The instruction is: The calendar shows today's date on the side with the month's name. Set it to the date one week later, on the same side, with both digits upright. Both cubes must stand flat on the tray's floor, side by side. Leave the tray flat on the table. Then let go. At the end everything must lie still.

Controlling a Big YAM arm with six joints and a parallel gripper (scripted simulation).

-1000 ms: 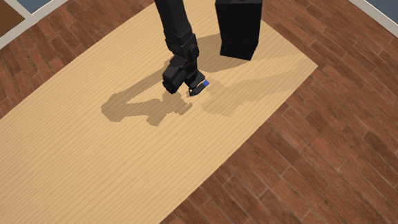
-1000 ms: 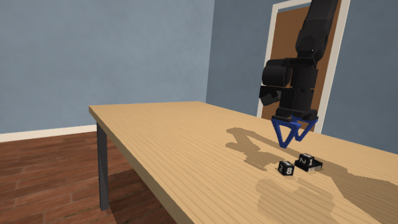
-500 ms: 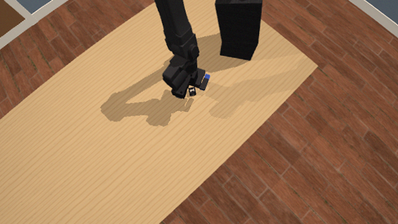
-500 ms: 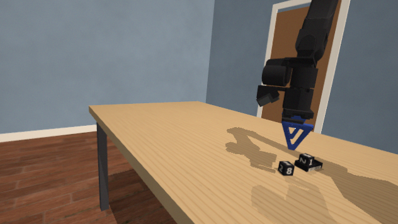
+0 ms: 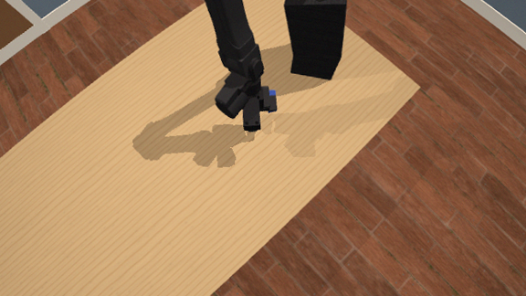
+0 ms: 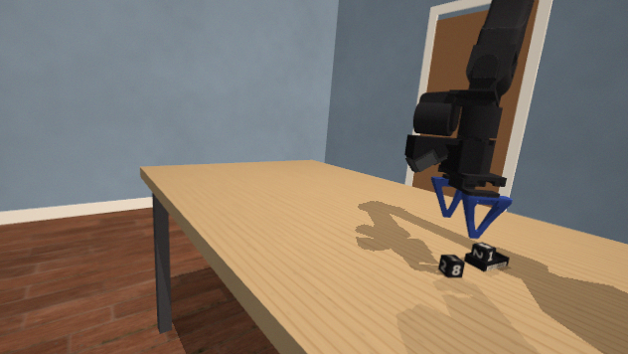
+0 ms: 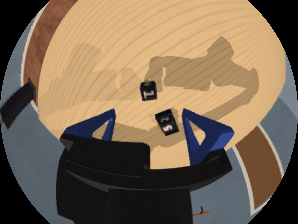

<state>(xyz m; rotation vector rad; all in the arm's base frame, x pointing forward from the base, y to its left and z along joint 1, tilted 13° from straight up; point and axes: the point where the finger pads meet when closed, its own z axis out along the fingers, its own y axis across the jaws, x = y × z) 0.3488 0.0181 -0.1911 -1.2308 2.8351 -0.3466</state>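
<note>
Now: hand 80 mm above the black date cube. From my hand the other things lie so: black tray 30 mm behind, 100 mm to the right, 90 mm below; then black cube 20 mm behind, 90 mm to the right, 70 mm below.
</note>
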